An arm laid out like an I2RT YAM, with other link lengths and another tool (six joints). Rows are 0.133 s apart.
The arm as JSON. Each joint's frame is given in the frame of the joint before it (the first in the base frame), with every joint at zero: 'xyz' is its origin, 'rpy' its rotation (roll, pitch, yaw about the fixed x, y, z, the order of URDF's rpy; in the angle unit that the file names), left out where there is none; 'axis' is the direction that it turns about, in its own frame. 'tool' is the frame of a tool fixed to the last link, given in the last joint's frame.
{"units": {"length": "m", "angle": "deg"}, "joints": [
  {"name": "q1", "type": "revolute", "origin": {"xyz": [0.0, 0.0, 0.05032]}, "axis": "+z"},
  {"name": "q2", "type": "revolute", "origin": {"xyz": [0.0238, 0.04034, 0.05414]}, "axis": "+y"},
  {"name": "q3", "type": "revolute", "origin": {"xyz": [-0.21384, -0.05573, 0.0]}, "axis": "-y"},
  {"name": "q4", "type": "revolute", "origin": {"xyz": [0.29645, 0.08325, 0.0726]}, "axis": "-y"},
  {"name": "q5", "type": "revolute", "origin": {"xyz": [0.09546, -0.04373, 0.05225]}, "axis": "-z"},
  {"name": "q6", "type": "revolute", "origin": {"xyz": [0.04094, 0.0, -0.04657]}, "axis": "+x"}
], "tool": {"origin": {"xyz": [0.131, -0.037, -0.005], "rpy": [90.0, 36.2, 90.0]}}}
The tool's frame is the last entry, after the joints.
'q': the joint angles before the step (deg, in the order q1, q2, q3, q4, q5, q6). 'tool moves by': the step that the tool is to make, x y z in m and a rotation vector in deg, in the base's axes. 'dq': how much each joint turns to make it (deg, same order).
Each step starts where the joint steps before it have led.
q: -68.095, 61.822, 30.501, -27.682, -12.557, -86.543
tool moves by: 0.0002, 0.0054, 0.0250, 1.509, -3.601, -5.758
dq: 1.258, -5.548, 0.684, -4.485, 0.388, 8.211
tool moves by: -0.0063, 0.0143, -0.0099, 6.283, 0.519, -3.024
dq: 0.315, 1.039, 1.804, -5.900, -0.060, 3.985
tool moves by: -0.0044, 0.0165, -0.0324, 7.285, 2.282, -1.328
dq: 0.632, 5.521, 0.865, -2.470, 0.021, 2.183
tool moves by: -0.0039, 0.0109, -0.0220, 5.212, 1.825, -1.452
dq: 0.393, 4.837, 1.203, -1.458, 0.109, 1.947
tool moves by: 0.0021, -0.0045, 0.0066, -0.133, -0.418, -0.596
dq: -0.007, 0.445, 1.479, -0.598, -0.155, 0.670
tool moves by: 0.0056, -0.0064, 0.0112, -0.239, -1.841, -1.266
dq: -0.013, 0.100, 1.740, -0.284, -1.155, 1.691
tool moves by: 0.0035, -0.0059, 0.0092, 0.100, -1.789, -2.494
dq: -0.025, 0.034, 1.348, 0.041, -0.832, 2.947
